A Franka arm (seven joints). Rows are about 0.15 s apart.
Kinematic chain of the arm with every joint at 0, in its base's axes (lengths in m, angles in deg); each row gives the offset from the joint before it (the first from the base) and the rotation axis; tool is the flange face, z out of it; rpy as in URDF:
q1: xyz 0 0 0.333 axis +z
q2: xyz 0 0 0 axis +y
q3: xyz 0 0 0.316 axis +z
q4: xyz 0.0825 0 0 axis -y
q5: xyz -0.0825 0 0.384 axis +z
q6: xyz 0 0 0 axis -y
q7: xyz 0.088 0 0 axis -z
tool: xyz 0 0 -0.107 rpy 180 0 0
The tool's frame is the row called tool.
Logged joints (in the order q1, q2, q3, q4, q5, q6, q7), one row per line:
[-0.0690, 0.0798, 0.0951, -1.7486, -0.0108, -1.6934, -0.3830]
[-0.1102, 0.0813, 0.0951, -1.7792, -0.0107, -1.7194, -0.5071]
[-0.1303, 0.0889, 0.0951, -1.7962, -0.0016, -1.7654, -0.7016]
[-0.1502, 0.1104, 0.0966, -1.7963, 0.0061, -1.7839, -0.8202]
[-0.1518, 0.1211, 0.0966, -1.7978, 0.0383, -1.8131, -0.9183]
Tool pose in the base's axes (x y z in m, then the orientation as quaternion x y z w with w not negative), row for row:
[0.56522, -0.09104, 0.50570, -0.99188, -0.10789, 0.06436, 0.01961]
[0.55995, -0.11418, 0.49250, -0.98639, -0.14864, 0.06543, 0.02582]
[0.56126, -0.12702, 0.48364, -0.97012, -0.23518, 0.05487, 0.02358]
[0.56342, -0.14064, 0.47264, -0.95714, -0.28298, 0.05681, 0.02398]
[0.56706, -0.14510, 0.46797, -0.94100, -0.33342, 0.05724, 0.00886]
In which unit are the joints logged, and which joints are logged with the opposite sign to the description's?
The joints are logged in radians. Opposite sign: q3, q5, q6.
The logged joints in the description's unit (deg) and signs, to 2 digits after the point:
[-3.95, 4.57, -5.45, -100.19, 0.62, 97.02, -21.94]
[-6.31, 4.66, -5.45, -101.94, 0.61, 98.51, -29.05]
[-7.47, 5.09, -5.45, -102.91, 0.09, 101.15, -40.20]
[-8.61, 6.33, -5.53, -102.92, -0.35, 102.21, -46.99]
[-8.70, 6.94, -5.53, -103.01, -2.19, 103.88, -52.61]

